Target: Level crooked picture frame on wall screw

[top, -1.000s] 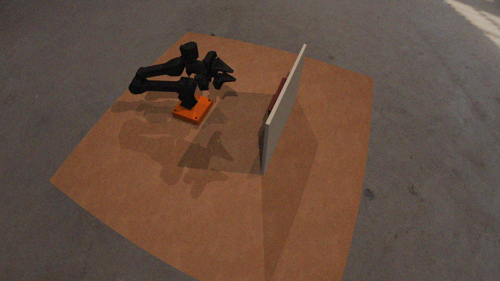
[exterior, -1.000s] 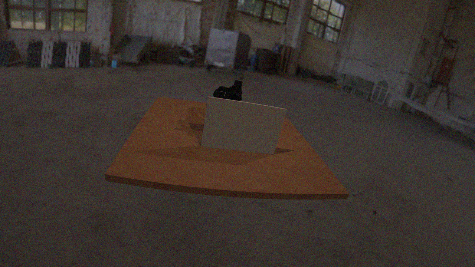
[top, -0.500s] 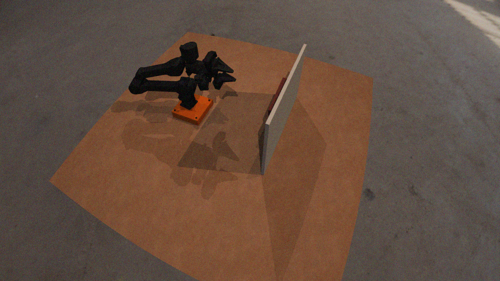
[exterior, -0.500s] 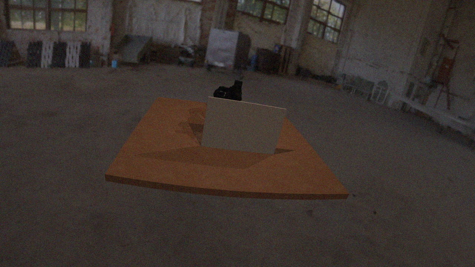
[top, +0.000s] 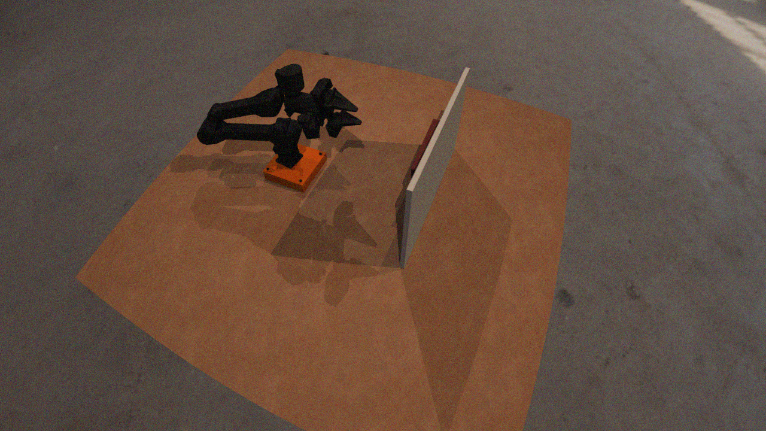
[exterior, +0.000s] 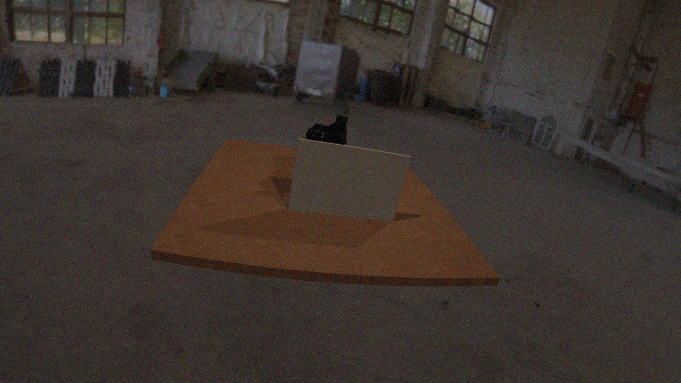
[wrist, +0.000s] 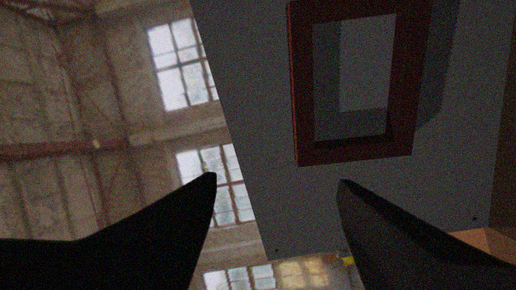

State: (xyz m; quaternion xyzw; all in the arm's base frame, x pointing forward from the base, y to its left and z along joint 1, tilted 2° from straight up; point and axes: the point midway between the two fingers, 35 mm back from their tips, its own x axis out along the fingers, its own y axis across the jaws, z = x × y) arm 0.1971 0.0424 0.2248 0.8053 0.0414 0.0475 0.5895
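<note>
My gripper tip is 190 mm short of the dark red picture frame, 30 mm to the right of it and 90 mm above it. Also, from my gripper tip: white wall panel: 200 mm ahead, 40 mm to the left, 100 mm below.
</note>
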